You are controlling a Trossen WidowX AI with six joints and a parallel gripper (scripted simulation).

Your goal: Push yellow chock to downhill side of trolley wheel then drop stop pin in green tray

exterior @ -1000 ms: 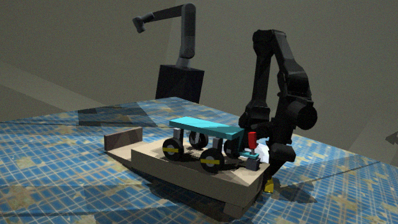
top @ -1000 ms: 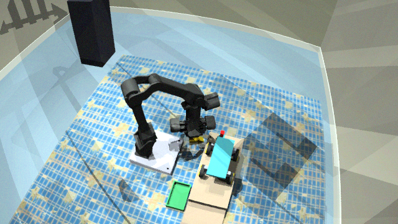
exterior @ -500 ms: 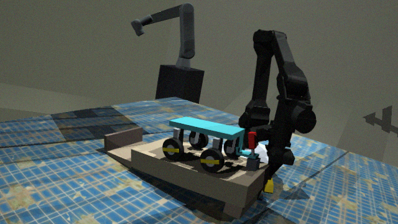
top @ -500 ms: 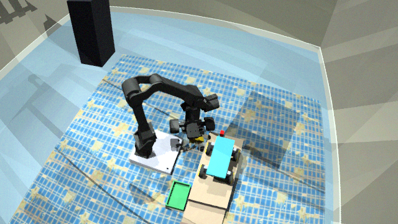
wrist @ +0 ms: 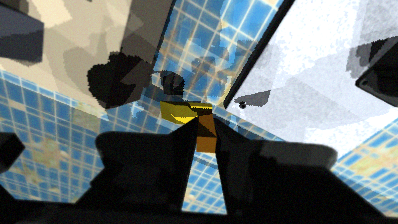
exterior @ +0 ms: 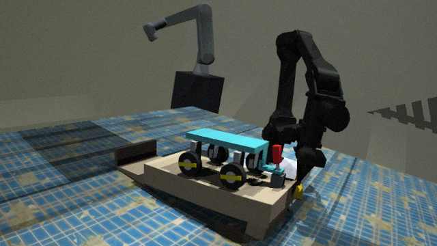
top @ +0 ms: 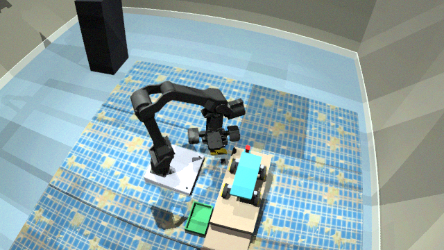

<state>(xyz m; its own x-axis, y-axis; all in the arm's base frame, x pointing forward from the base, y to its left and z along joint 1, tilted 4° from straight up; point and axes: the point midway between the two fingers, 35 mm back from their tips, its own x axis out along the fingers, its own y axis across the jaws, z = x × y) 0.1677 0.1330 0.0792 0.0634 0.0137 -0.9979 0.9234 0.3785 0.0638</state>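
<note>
My gripper tip is 280 mm to the left of the green tray, 70 mm above it and 30 mm short of it. Round my gripper tip: tan ramp 150 mm ahead, 140 mm to the right, 10 mm below; then yellow chock 20 mm ahead, 10 mm to the left, 10 mm below; then red-headed stop pin 130 mm ahead, 70 mm above, 30 mm to the right.
</note>
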